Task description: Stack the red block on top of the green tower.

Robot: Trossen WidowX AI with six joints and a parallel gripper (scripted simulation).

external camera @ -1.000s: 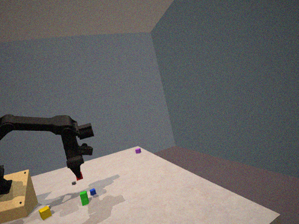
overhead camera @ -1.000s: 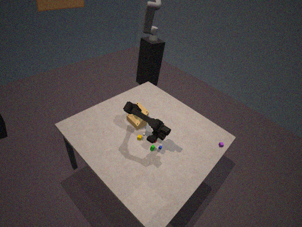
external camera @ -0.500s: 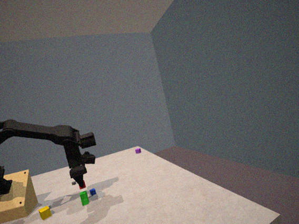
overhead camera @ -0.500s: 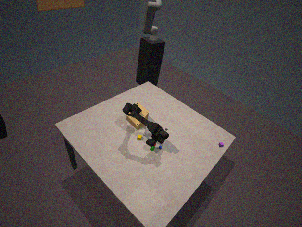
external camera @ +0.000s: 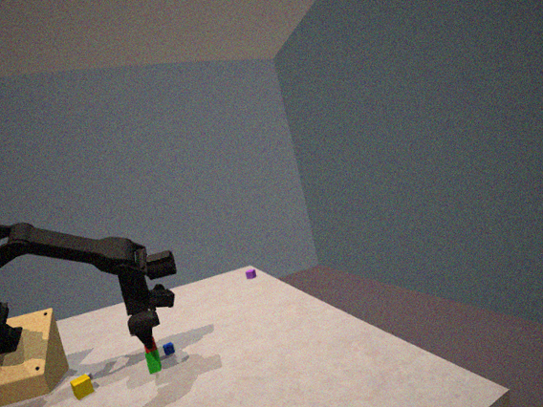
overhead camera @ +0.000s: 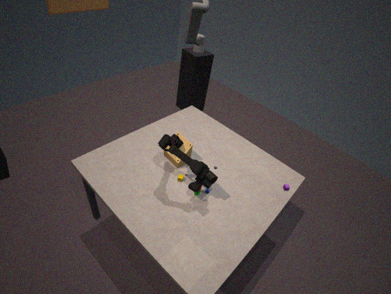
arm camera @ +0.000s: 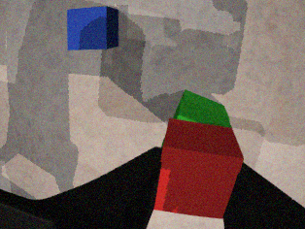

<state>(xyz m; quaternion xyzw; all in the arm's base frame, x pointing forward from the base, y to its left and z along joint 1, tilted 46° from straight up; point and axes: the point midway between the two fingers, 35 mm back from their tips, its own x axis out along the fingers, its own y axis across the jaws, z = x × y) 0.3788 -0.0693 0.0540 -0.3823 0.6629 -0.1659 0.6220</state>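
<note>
Now: gripper tip right at the red block. Round my gripper tip: blue cube: 70 mm to the left, 50 mm below, 20 mm ahead; then yellow cube: 160 mm behind, 40 mm below, 30 mm to the right; then green block: 20 mm below.
</note>
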